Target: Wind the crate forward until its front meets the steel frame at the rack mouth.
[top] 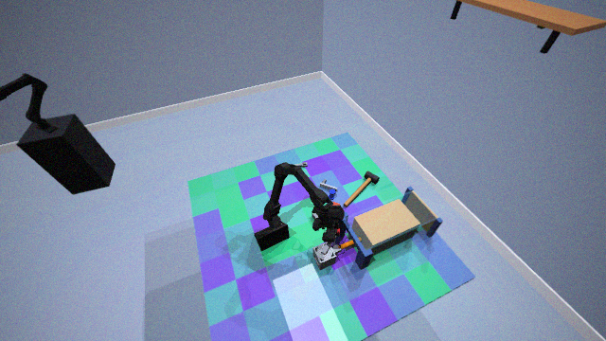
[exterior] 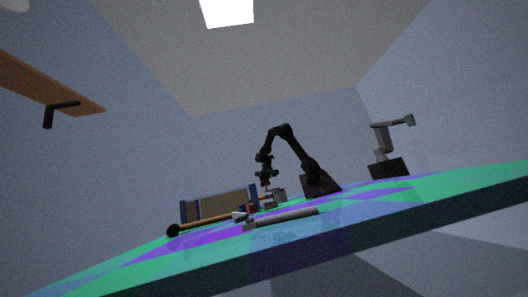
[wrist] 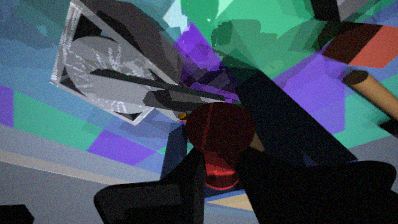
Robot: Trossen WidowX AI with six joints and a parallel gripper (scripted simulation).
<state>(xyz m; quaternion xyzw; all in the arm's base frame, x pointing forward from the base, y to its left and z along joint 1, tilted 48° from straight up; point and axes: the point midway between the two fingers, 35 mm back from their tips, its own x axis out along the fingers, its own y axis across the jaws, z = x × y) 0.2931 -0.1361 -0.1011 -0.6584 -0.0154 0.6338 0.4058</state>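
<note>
Right now the red-knobbed crank handle is 4 cm behind my gripper tip, 3 cm below it and 2 cm to the right of it. Also, from my gripper tip: blue steel frame 7 cm ahead, 4 cm to the right, 3 cm below; dark red knob 1 cm to the left, 1 cm behind; grey hand winch 11 cm behind, 10 cm below, 7 cm to the right.
</note>
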